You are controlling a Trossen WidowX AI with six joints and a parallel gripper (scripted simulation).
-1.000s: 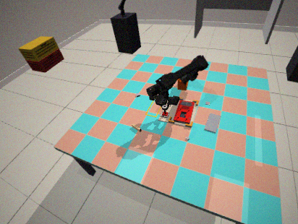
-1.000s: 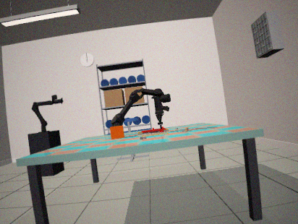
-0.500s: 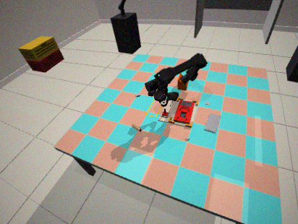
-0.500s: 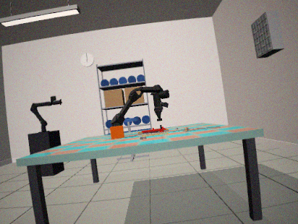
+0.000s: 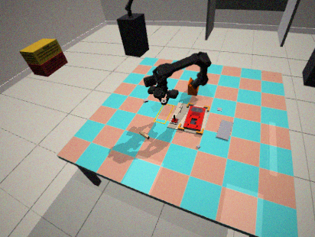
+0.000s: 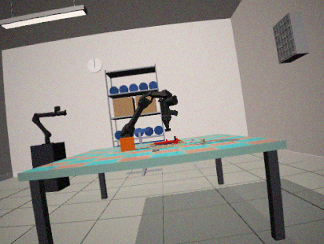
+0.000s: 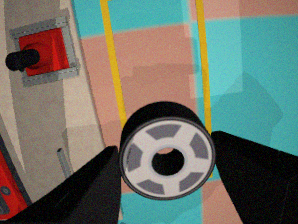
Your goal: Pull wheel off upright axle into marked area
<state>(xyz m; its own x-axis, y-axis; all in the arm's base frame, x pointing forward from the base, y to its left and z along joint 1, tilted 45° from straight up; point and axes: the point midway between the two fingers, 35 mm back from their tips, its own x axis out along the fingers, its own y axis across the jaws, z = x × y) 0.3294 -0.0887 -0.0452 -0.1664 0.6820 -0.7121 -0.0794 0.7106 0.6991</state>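
The upright axle is 9 cm to the left of my gripper tip, 8 cm below it and 3 cm ahead of it. The rest, counted from my gripper tip: small tan stick: 22 cm ahead, 10 cm below, 4 cm to the right; then wheel: right at my gripper tip.
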